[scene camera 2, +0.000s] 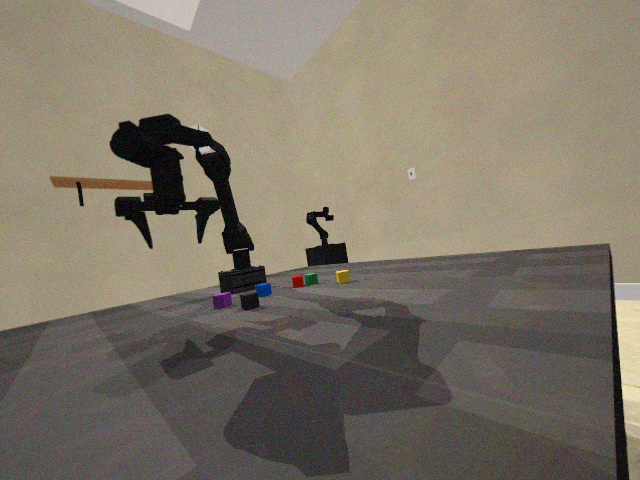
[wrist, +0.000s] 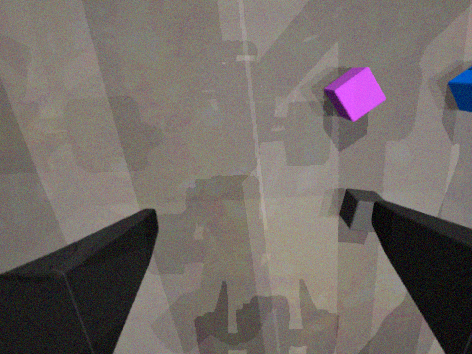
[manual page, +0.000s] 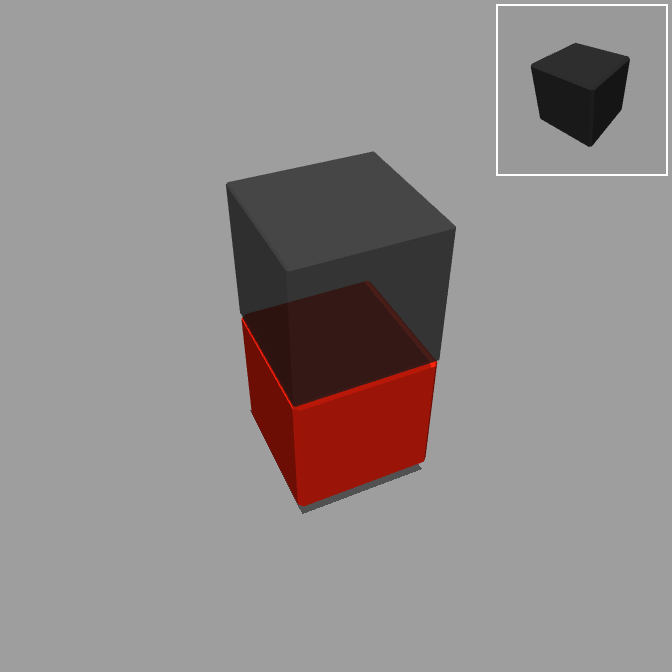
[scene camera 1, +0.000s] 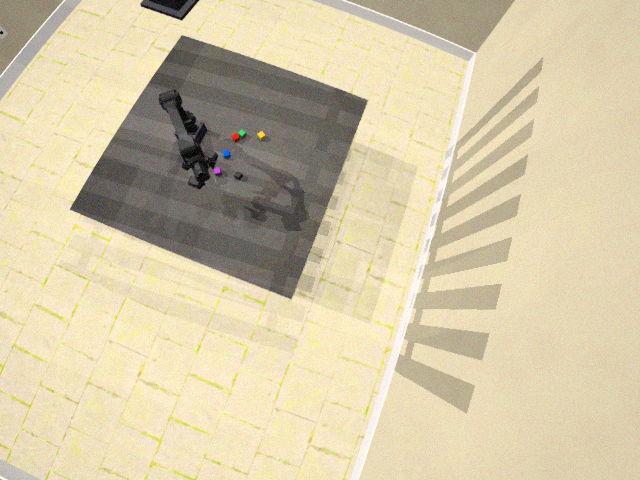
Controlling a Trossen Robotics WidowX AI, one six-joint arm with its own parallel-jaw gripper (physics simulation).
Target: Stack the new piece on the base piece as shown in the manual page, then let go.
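Places are measured from the arm's base along level axes (x ahead, y left, z up), in metres.
Where they show: gripper, fingertip midpoint: (scene camera 2: 177,245) (wrist: 263,215); arm's base, link origin: (scene camera 2: 242,268) (scene camera 1: 191,128).
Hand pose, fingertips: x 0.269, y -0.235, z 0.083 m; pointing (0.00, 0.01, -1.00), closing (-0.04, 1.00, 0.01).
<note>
Each offset is from my fingertips to the top centre of the thing. Level surfaces: height alone.
My gripper (scene camera 2: 175,245) (wrist: 263,215) is wide open and empty, pointing down high above the dark table. Small cubes lie apart on the table. A purple cube {dx -0.038, dy +0.087, dz -0.126 m} (scene camera 1: 217,171) (scene camera 2: 222,300) (wrist: 356,94) shows at the upper right of the wrist view. A black cube {dx +0.073, dy +0.112, dz -0.126 m} (scene camera 1: 238,176) (scene camera 2: 249,301) (wrist: 361,209) is partly behind the right fingertip there. A blue cube {dx -0.044, dy +0.200, dz -0.126 m} (scene camera 1: 226,153) (scene camera 2: 263,289) (wrist: 462,90) is cut by the right edge of the wrist view. A red cube {dx -0.047, dy +0.315, dz -0.126 m} (scene camera 1: 235,136) (scene camera 2: 297,281) and a green cube {dx -0.026, dy +0.350, dz -0.126 m} (scene camera 1: 241,133) (scene camera 2: 310,279) lie close together. A yellow cube {dx +0.079, dy +0.386, dz -0.126 m} (scene camera 1: 261,135) (scene camera 2: 342,276) lies beyond them.
The dark table top {dz -0.157 m} (scene camera 1: 248,248) (scene camera 2: 491,413) carries the arm's base (scene camera 2: 241,279) behind the cubes. The arm casts broad shadows over the table. In scene camera 2, a second small arm on a black box (scene camera 2: 326,253) shows in the background. A wooden shelf (scene camera 2: 103,183) is on the wall.
</note>
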